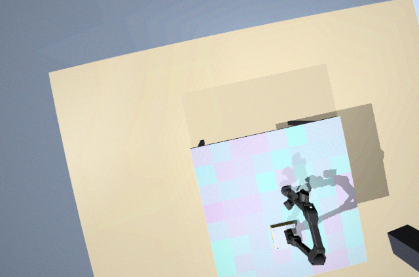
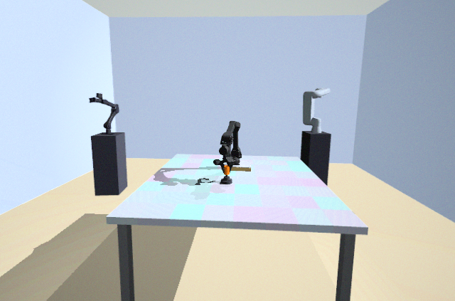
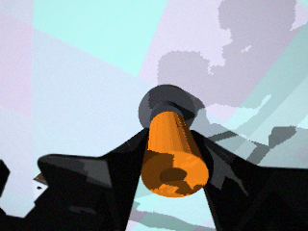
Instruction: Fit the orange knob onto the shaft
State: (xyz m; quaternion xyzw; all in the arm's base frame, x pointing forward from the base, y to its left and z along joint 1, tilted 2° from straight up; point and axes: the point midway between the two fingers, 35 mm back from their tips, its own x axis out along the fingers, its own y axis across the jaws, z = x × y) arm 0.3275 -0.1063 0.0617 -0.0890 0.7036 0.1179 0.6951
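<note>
Now: the orange knob 2 cm above my gripper tip. From my gripper tip the other things lie so: round pedestal 4 cm below.
</note>
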